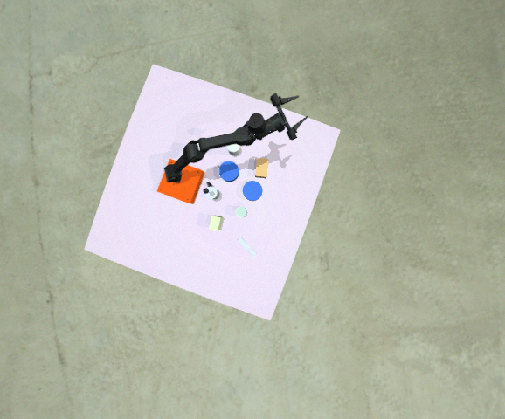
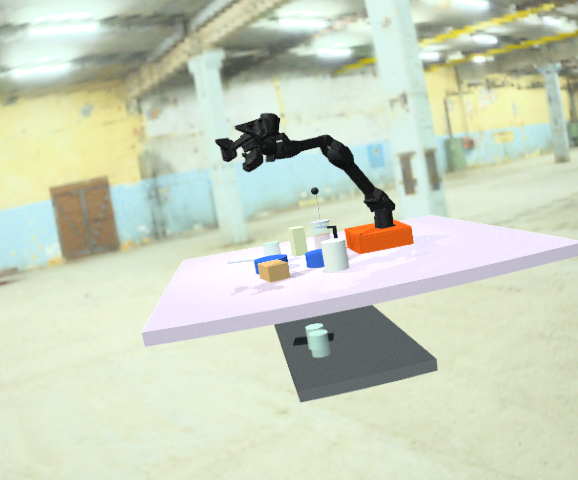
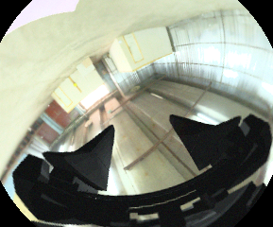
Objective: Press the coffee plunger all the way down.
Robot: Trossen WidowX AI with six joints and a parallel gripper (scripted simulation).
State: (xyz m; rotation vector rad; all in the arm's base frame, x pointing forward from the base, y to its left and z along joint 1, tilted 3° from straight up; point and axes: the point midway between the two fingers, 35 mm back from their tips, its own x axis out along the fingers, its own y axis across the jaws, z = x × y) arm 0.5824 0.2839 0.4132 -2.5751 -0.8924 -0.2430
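Right now my gripper tip is 38 cm past the coffee press, 37 cm to the left of it and 35 cm above it. Also, from my gripper tip: pale yellow block: 55 cm to the right, 42 cm below, 33 cm behind; white cylinder: 42 cm below, 30 cm behind, 8 cm to the right; tan box: 45 cm below, 18 cm to the right, 12 cm behind.
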